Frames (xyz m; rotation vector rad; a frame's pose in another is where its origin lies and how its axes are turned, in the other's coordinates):
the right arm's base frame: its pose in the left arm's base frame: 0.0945 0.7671 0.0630 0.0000 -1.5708 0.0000
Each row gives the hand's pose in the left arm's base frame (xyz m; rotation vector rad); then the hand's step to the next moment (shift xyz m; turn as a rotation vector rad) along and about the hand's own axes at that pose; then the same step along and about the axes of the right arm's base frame.
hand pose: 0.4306 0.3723 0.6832 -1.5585 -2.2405 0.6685
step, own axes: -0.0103 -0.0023 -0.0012 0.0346 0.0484 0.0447
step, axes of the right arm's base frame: 0.0022 -0.0101 -0.0024 -0.0638 0.0381 -0.0028
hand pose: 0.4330 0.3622 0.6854 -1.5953 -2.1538 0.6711
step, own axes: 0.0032 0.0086 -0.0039 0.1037 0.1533 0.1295
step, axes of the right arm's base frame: -0.0017 0.0057 -0.0080 -0.1925 0.1169 -0.0173
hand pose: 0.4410 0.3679 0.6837 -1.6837 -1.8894 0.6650
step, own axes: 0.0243 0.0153 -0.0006 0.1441 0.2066 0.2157
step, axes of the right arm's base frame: -0.0083 0.0258 -0.0095 -0.2898 0.1611 0.0045
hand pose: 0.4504 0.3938 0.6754 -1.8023 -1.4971 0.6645
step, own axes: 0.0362 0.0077 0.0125 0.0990 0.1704 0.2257
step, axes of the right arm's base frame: -0.0123 0.0370 -0.0027 -0.2700 0.1223 0.0438
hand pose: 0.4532 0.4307 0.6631 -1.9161 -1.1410 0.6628
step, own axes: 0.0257 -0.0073 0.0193 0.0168 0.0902 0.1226
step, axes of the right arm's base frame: -0.0055 0.0319 0.0062 -0.1433 0.0342 0.0418
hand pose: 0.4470 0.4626 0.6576 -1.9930 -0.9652 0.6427
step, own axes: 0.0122 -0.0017 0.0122 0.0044 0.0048 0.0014
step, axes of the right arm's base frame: -0.0063 0.0160 0.0023 -0.0052 0.0024 -0.0035
